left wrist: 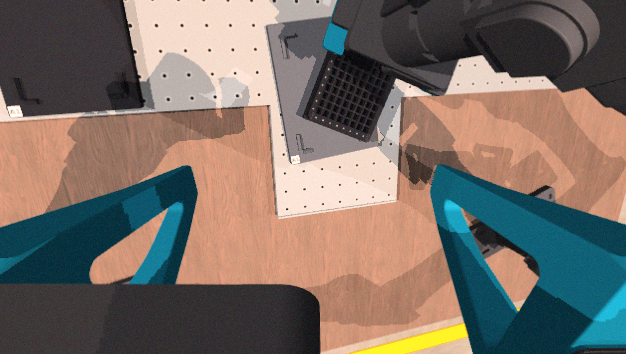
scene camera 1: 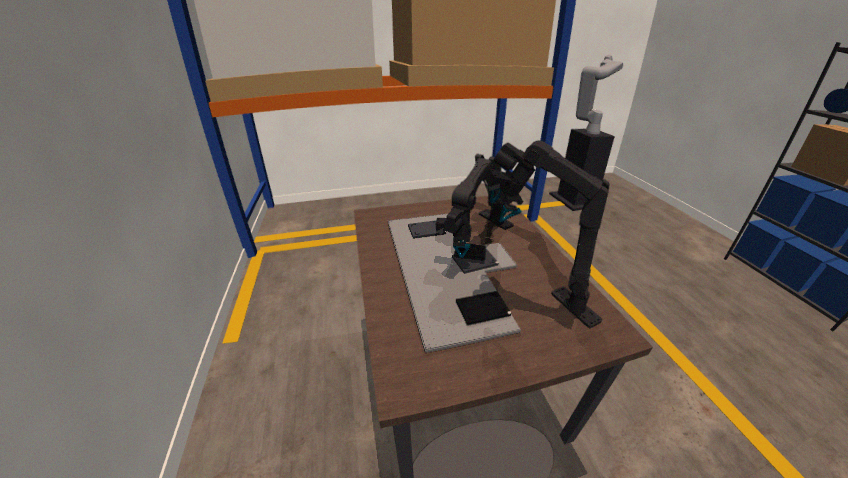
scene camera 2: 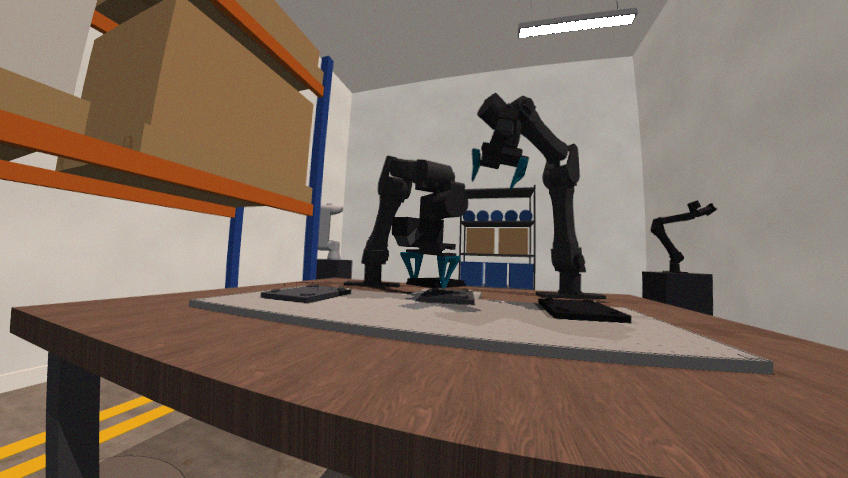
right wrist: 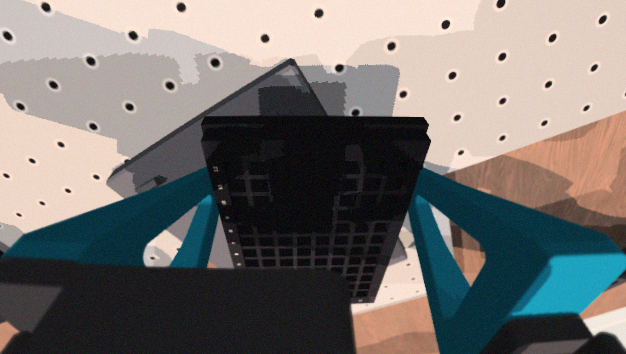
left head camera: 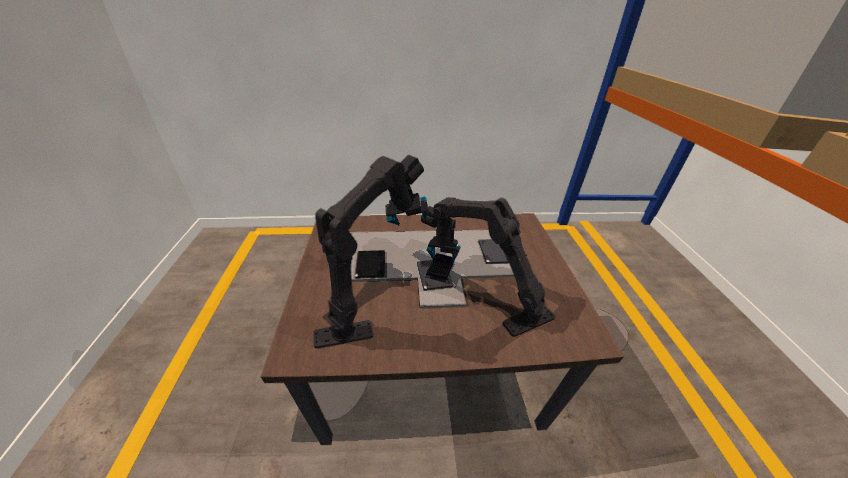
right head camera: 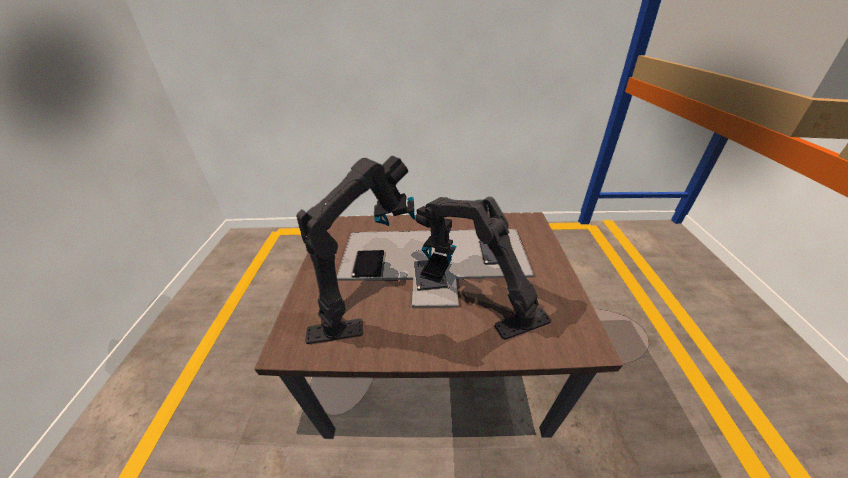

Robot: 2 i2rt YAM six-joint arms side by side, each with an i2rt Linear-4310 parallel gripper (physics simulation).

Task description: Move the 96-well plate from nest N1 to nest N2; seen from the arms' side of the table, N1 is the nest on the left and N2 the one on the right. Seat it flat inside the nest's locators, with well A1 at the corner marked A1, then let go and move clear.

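Frame: origin at the left arm's base, x ahead, y left, z up, level; metres.
Seen in the pictures: left gripper, fingertip midpoint: (left wrist: pixel 313 178) (scene camera 1: pixel 495 211) (scene camera 2: pixel 490 184) (left head camera: pixel 411 221) (right head camera: pixel 401 221); right gripper, fingertip midpoint: (left wrist: pixel 367 49) (scene camera 1: pixel 462 250) (scene camera 2: pixel 428 285) (right wrist: pixel 313 176) (left head camera: pixel 443 261) (right head camera: pixel 439 261); left arm's base, origin of the base link: (scene camera 1: pixel 575 307) (scene camera 2: pixel 569 296) (left head camera: pixel 343 334) (right head camera: pixel 334 331); right arm's base, origin of the base link: (scene camera 1: pixel 495 219) (scene camera 2: pixel 372 285) (left head camera: pixel 529 320) (right head camera: pixel 522 323).
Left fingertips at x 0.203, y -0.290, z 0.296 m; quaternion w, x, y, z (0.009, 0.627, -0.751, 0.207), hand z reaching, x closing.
Pixels of each thing's middle, then the offset from my left fingertips to it. Level surfaces: height alone.
- black 96-well plate, body centre: (right wrist: pixel 312 235) (left wrist: pixel 357 78) (scene camera 2: pixel 437 282) (right head camera: pixel 436 265) (left head camera: pixel 441 265) (scene camera 1: pixel 470 250) 0.006 m ahead, 0.126 m right, 0.245 m down
- black nest N1, body centre: (left wrist: pixel 58 26) (scene camera 2: pixel 577 307) (scene camera 1: pixel 483 306) (left head camera: pixel 370 263) (right head camera: pixel 368 262) 0.120 m ahead, 0.153 m left, 0.275 m down
- grey nest N2, body centre: (scene camera 2: pixel 309 292) (right head camera: pixel 495 250) (left head camera: pixel 495 250) (scene camera 1: pixel 426 228) 0.077 m ahead, 0.413 m right, 0.275 m down
- pale perforated board, its level: 0.283 m down
- wooden table, its level: 0.296 m down
The black 96-well plate (left head camera: pixel 440 267) (right head camera: pixel 435 266) (left wrist: pixel 352 92) (right wrist: pixel 310 200) is between the fingers of my right gripper (left head camera: pixel 443 255) (right wrist: pixel 313 176), held above a grey middle nest (left head camera: pixel 425 274) (left wrist: pixel 287 95) (right wrist: pixel 225 110) and turned at an angle to it. Whether the plate is level is hard to tell. My left gripper (left head camera: pixel 408 214) (scene camera 2: pixel 494 181) (left wrist: pixel 313 178) is open and empty, high above the board. The black nest N1 (left head camera: pixel 370 264) (scene camera 1: pixel 483 307) (left wrist: pixel 60 50) has an A1 label at its near left corner. The grey nest N2 (left head camera: pixel 491 251) (scene camera 1: pixel 424 229) (scene camera 2: pixel 302 292) holds no plate; the right arm partly covers it in the head views.
The nests stand on a pale perforated board (scene camera 1: pixel 436 332) (left wrist: pixel 335 190) on the wooden table (left head camera: pixel 380 356) (scene camera 1: pixel 409 397). The two arms cross close together near the middle. A blue and orange rack (left head camera: pixel 584 148) stands beyond the table.
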